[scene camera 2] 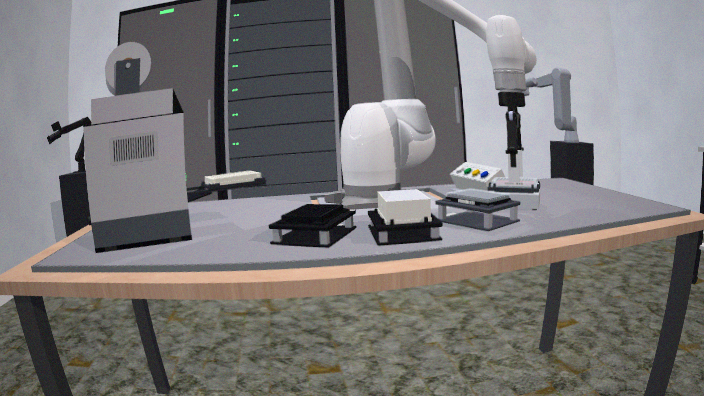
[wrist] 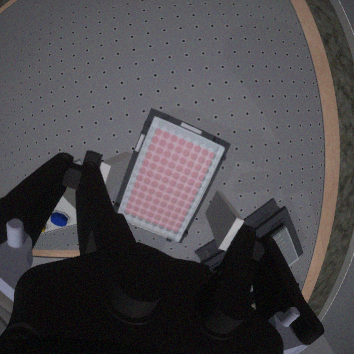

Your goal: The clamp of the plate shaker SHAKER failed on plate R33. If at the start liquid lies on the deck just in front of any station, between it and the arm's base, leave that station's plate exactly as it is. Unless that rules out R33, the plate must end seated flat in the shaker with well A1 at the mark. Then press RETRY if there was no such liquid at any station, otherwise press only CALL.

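Frame: origin at the arm's base, x back, y right, z up, level; millimetres.
Where they show: gripper, fingertip midpoint: [scene camera 2: 515, 178] [wrist: 169, 184]; arm's base at its link origin: [scene camera 2: 372, 202].
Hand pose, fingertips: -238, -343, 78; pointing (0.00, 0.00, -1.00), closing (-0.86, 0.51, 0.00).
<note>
Each offset is from my fingertips to the top centre of the thing, as dx, dy, dz. "spot": to the spot under its first point.
A plate with pink wells @(+3, +1, -3) [scene camera 2: 515, 183] [wrist: 170, 182] lies in a dark-rimmed holder on a white station @(spot: -65, -18, -49) [scene camera 2: 531, 201] at the right of the deck. No name can be read, so I cannot tell whether these are R33 and SHAKER. Well A1 and the mark cannot be made out. My gripper [scene camera 2: 513, 160] [wrist: 169, 184] is open and empty above the plate, its pads apart on either side of it in the wrist view. The button panel @(+239, +25, +12) [scene camera 2: 492, 176] [wrist: 70, 229] has green, yellow and blue buttons; RETRY and CALL are unreadable. I can make out no liquid.
A raised station with a grey plate @(spot: -159, +173, -11) [scene camera 2: 477, 196] stands close by. Farther left are a white block @(-169, +336, +4) [scene camera 2: 404, 206] on a black stand, another black stand [scene camera 2: 312, 215], a cream plate @(+29, +697, +45) [scene camera 2: 232, 177] on a dark support and a tall grey machine @(-82, +934, +384) [scene camera 2: 137, 175]. The arm's base [scene camera 2: 372, 150] stands behind.
</note>
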